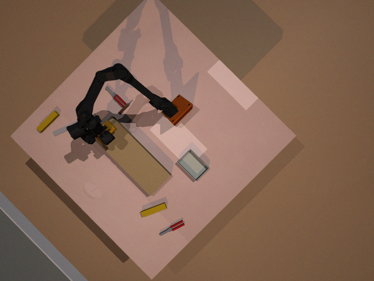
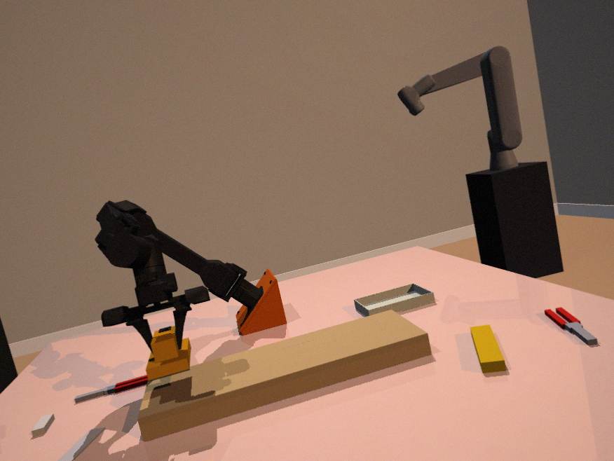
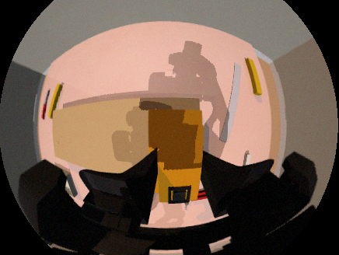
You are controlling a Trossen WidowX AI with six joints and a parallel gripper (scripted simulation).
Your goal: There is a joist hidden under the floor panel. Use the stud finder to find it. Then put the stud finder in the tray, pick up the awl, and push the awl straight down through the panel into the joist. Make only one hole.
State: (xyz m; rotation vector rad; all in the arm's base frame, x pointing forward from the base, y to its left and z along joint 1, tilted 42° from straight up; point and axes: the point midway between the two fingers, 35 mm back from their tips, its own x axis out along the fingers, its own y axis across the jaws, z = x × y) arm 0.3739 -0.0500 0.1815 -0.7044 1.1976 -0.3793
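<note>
The indicator window lies 40 mm behind my gripper tip and 30 mm above it. Round my gripper tip: grey bar (190 mm to the right, 150 mm ahead, 110 mm below); then awl (200 mm behind, 100 mm below, 70 mm to the right); then stud finder (20 mm behind, 20 mm above).
</note>
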